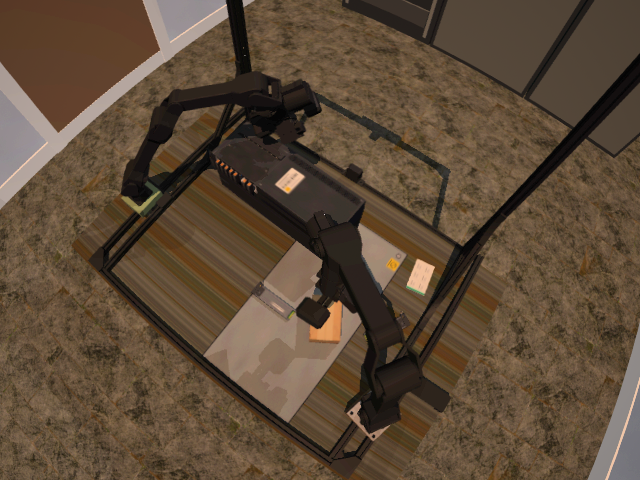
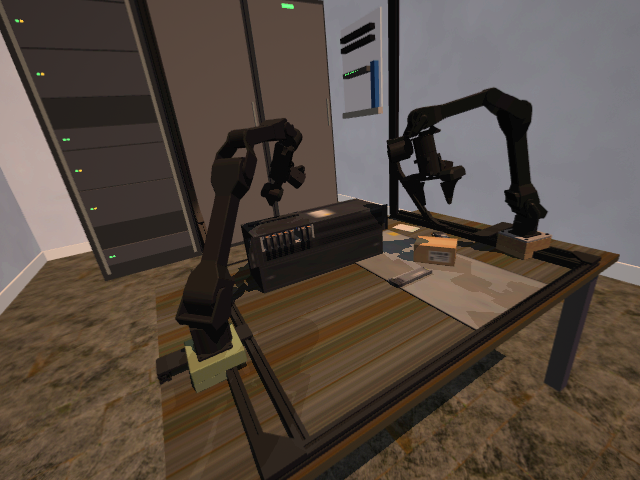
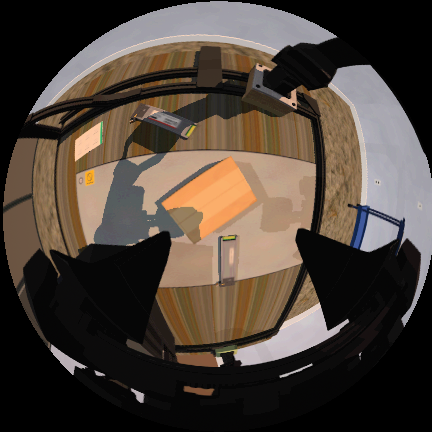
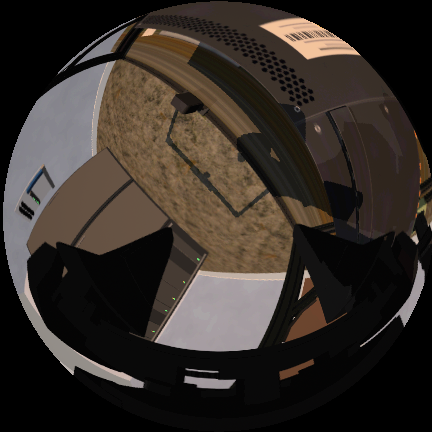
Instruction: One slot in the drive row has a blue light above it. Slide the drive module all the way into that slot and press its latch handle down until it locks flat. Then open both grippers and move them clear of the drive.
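Places are measured from the left arm's base along level axes (x ahead, y left, z up), in metres.
Pixels of known places: left gripper, fingertip midpoint: [image 1: 328, 305] [image 2: 436, 204] [image 3: 235, 236]; right gripper, fingertip midpoint: [image 4: 235, 232]; left arm's base, link origin: [image 1: 374, 413] [image 2: 524, 233] [image 3: 276, 82]; right arm's base, link origin: [image 1: 140, 194] [image 2: 213, 345] [image 3: 226, 353].
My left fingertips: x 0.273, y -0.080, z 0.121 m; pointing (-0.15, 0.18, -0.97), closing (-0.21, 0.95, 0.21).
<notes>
Ahead of a thing's pixels: the offset from my left fingertips to its top centre. "spot": to the spot under its first point. Level surfaces: height alone.
The server chassis @[0.349 m ahead, 0.154 m right, 0.007 m down] [image 1: 330, 196] [image 2: 346, 242] has its drive row @[spot: 0.442 m ahead, 0.056 m right, 0.013 m down] [image 1: 235, 173] [image 2: 284, 243] at the left end; no blue light can be made out. A grey drive module with a green-yellow end @[0.135 m ahead, 0.067 m left, 0.171 m down] [image 1: 273, 302] [image 2: 410, 276] [image 3: 228, 260] lies flat on the grey mat @[0.181 m down] [image 1: 242, 346] [image 2: 496, 299] [image 3: 290, 175]. A second module with a red stripe @[0.132 m back, 0.115 m right, 0.173 m down] [image 3: 165, 121] lies beyond the mat. My left gripper [image 2: 435, 202] [image 3: 235, 236] is open and empty, high above the mat. My right gripper [image 4: 235, 232] is open and empty, above the rear of the chassis near the drive-row end.
An orange box @[0.003 m back, 0.001 m left, 0.121 m down] [image 1: 326, 328] [image 2: 435, 250] [image 3: 220, 190] sits on the mat close to the first module. A white card @[0.096 m back, 0.301 m right, 0.181 m down] [image 1: 420, 276] [image 2: 405, 227] [image 3: 89, 141] lies beside the mat. Dark frame rails [image 1: 217, 366] [image 2: 392, 400] edge the table. My left arm crosses above the mat.
</notes>
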